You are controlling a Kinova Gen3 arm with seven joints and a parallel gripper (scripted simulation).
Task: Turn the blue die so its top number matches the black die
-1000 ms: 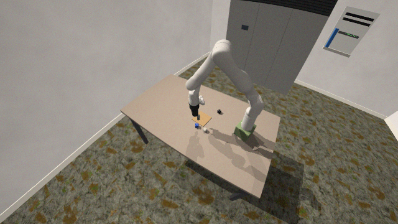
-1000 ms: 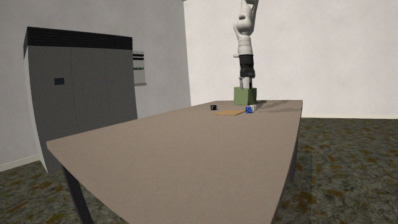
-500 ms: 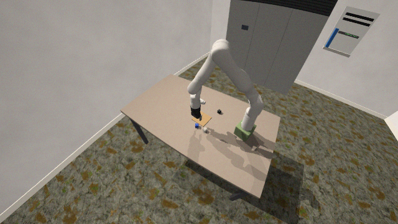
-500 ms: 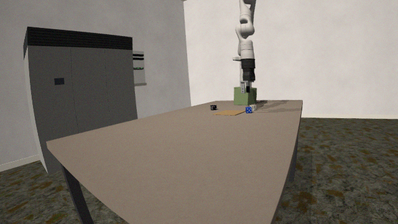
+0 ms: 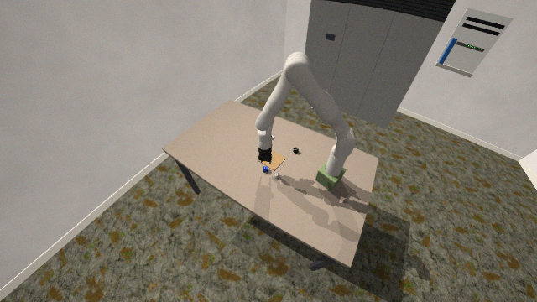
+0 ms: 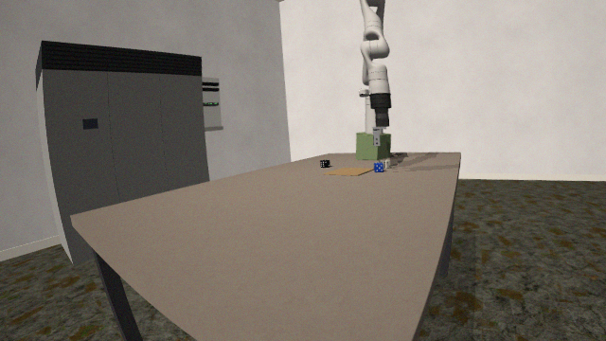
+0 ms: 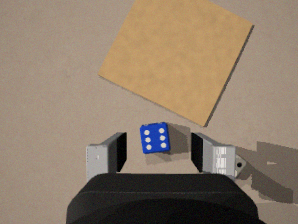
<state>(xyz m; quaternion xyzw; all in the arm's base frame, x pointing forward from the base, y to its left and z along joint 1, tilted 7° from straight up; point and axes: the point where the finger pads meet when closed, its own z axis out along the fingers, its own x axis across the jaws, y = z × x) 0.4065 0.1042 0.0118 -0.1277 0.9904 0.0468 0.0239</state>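
The blue die lies 10 cm below my hand. Round my hand: white die: 10 cm below, 8 cm behind, 1 cm to the left; then black die: 26 cm to the right, 12 cm behind, 10 cm below; then tan mat: 11 cm below, 10 cm to the right.
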